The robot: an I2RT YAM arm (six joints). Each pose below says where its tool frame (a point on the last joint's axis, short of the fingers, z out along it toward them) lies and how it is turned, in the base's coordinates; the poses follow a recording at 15 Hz.
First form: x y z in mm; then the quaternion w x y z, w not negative.
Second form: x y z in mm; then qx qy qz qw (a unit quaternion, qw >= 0). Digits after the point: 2 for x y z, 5 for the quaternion.
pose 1, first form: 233.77 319.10 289.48 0.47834 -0.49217 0.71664 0.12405
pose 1, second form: 233.77 319.10 289.48 -0.49217 0.71664 0.12405 0.47834
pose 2, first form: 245.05 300.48 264.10 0.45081 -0.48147 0.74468 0.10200
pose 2, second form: 245.05 300.48 264.10 -0.48147 0.74468 0.10200 0.45081
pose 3, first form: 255.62 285.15 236.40 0.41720 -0.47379 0.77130 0.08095
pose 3, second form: 255.62 285.15 236.40 -0.47379 0.77130 0.08095 0.41720
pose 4, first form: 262.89 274.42 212.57 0.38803 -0.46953 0.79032 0.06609
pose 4, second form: 262.89 274.42 212.57 -0.46953 0.79032 0.06609 0.38803
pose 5, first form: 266.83 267.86 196.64 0.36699 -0.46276 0.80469 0.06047
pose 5, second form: 266.83 267.86 196.64 -0.46276 0.80469 0.06047 0.36699
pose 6, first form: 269.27 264.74 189.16 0.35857 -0.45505 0.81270 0.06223
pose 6, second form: 269.27 264.74 189.16 -0.45505 0.81270 0.06223 0.35857
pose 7, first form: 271.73 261.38 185.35 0.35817 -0.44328 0.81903 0.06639
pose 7, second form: 271.73 261.38 185.35 -0.44328 0.81903 0.06639 0.35817
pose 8, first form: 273.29 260.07 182.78 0.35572 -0.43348 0.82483 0.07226
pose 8, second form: 273.29 260.07 182.78 -0.43348 0.82483 0.07226 0.35572
